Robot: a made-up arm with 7 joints. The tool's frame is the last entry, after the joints.
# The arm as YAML. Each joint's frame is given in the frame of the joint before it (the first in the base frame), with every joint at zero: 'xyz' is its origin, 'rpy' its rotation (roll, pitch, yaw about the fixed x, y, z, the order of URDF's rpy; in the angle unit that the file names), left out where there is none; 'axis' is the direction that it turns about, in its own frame. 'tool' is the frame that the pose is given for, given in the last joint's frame.
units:
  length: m
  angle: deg
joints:
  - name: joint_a
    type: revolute
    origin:
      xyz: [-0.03, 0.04, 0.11]
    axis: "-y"
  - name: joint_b
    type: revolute
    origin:
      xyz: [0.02, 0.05, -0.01]
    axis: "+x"
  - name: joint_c
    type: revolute
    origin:
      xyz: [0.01, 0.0, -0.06]
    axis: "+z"
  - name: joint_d
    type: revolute
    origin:
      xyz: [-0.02, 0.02, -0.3]
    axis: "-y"
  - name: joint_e
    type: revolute
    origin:
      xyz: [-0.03, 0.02, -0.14]
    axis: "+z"
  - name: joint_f
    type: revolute
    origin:
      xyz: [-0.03, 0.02, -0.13]
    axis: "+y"
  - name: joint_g
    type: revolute
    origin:
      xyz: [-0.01, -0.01, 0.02]
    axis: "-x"
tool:
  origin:
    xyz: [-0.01, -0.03, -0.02]
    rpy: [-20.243, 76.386, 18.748]
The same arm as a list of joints. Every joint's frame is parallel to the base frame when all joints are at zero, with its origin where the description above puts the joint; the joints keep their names.
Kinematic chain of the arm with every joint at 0, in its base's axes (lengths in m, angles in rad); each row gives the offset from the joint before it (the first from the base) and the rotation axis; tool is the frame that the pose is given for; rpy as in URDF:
joint_a: xyz -0.03 0.04 0.11 axis -y
joint_b: xyz 0.02 0.05 -0.01 axis +x
joint_c: xyz 0.01 0 -0.06 axis +z
joint_d: xyz -0.02 0.02 -0.3 axis -y
joint_e: xyz -0.03 0.02 -0.14 axis +z
joint_f: xyz -0.03 0.02 -0.13 axis +y
joint_g: xyz -0.01 -0.01 0.02 axis -x
tool: xyz -0.01 -0.03 -0.02 rpy -0.3533 1.3332 0.3272

